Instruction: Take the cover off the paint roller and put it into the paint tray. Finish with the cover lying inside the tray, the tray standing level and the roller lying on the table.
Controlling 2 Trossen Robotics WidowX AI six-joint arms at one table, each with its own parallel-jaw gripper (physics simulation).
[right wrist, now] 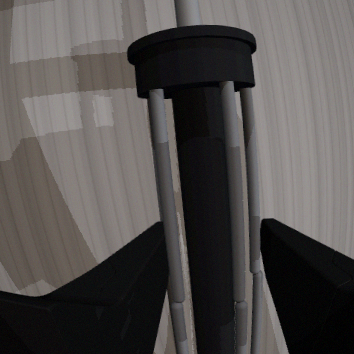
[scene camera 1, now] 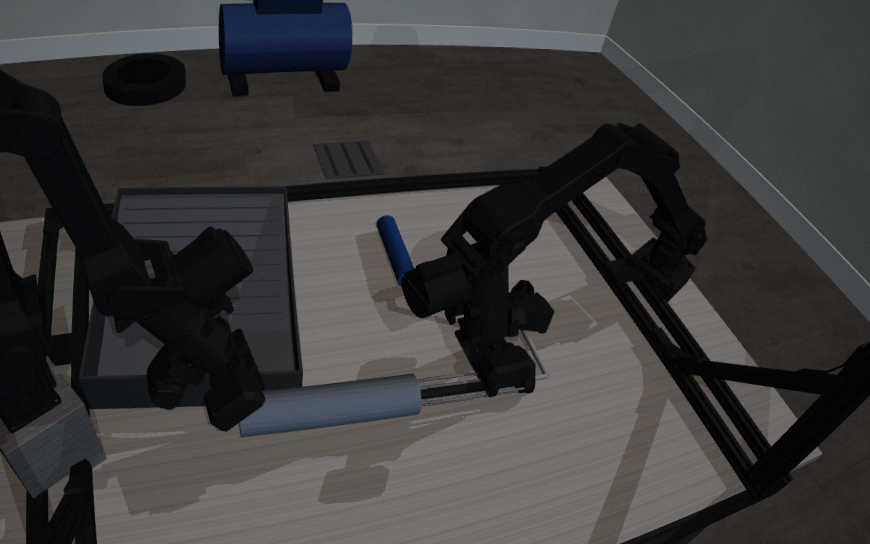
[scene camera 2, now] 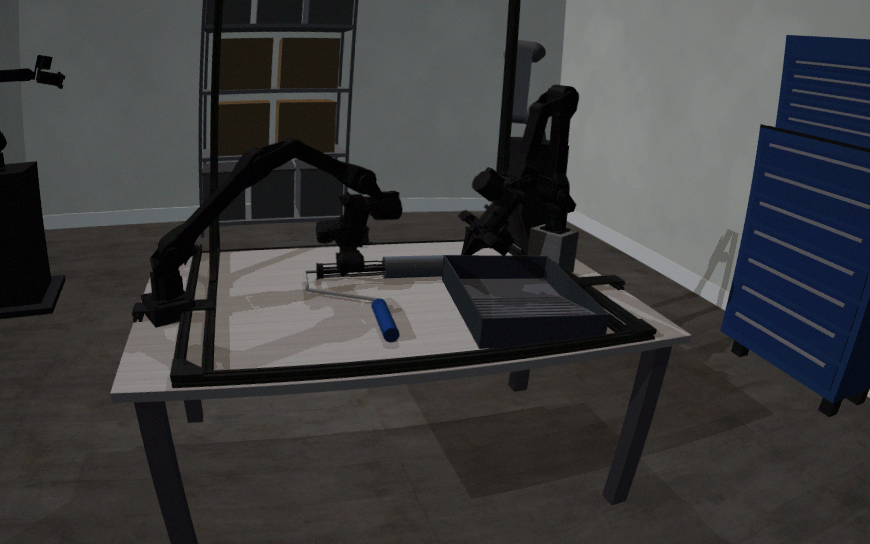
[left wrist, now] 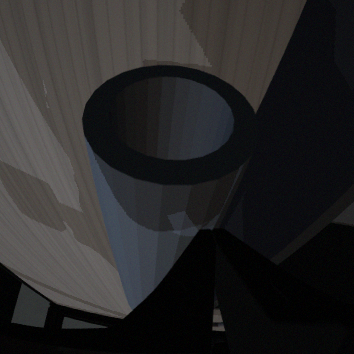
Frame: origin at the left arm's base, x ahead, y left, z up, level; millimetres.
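Seen in the pictures: left gripper, fingertip midpoint: [scene camera 1: 262,388] [scene camera 2: 462,258] [left wrist: 210,240]; right gripper, fingertip midpoint: [right wrist: 214,231] [scene camera 1: 487,388]; left arm's base, link origin: [scene camera 1: 23,398] [scene camera 2: 555,229]; right arm's base, link origin: [scene camera 1: 663,262] [scene camera 2: 167,297].
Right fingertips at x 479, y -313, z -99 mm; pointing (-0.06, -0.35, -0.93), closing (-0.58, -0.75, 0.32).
Note:
Pixels of each thing's top centre, then the offset from my right fingertips to it. "*": a spot on its surface instead.
- grey-blue cover, top centre: [left wrist: 150,294] [scene camera 1: 330,392] [scene camera 2: 429,255] dy +126, dx -180, dz +35 mm
- roller's cage, top centre: [scene camera 1: 452,385] [scene camera 2: 363,264] dy +33, dx -42, dz +15 mm
- roller's blue handle, surface spot: [scene camera 1: 394,246] * dy +267, dx +107, dz +12 mm
- paint tray, top centre: [scene camera 1: 195,268] [scene camera 2: 520,282] dy +399, dx -180, dz +45 mm
The grey-blue cover [scene camera 1: 340,404] [scene camera 2: 413,266] [left wrist: 107,200] lies lengthwise beside the paint tray, outside it. Its far end meets the roller's cage [scene camera 1: 452,389] [right wrist: 205,175]; how far the cage reaches inside is hidden. The hollow near end faces the left wrist view. The roller's blue handle [scene camera 1: 394,246] [scene camera 2: 384,319] lies on the table. The paint tray [scene camera 1: 293,288] [scene camera 2: 542,333] stands level. My left gripper [scene camera 1: 236,410] [scene camera 2: 474,245] [left wrist: 210,240] is shut and empty at the cover's free end. My right gripper [scene camera 1: 510,384] [scene camera 2: 349,264] [right wrist: 214,231] is shut on the cage, near its end cap.
Black frame rails [scene camera 1: 410,182] [scene camera 2: 384,366] run along the table's edges. The left arm reaches over the tray in scene camera 1. The roller's bent wire [scene camera 1: 535,352] [scene camera 2: 340,293] runs beside the right gripper towards the handle. A blue tank [scene camera 1: 285,38] stands on the floor beyond the table.

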